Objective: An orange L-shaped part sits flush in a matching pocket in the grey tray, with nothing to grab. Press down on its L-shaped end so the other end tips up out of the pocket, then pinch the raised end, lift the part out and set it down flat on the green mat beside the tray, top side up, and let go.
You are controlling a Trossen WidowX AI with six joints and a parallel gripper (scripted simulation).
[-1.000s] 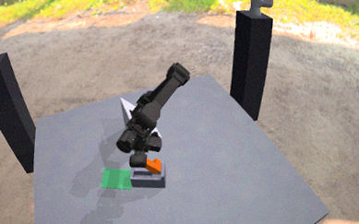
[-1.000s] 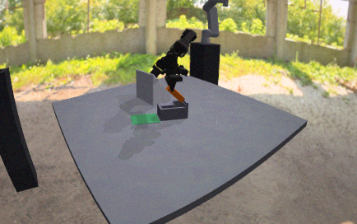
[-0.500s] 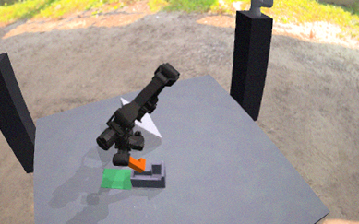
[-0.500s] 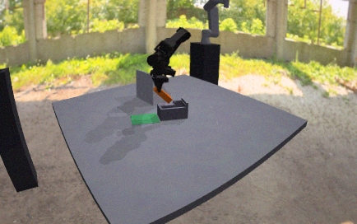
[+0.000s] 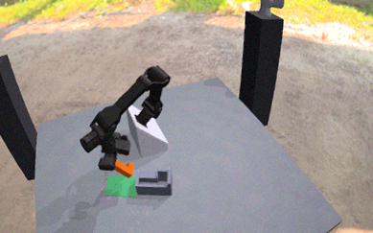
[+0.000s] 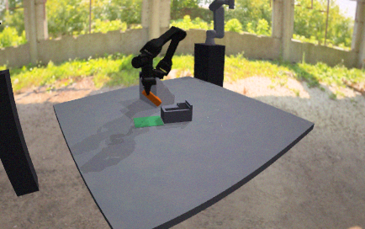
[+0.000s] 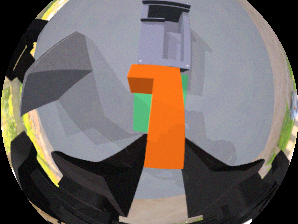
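My gripper tip is 17 cm above the green mat. The rest, counted from my gripper tip: orange L-shaped part 4 cm to the left, 3 cm below.
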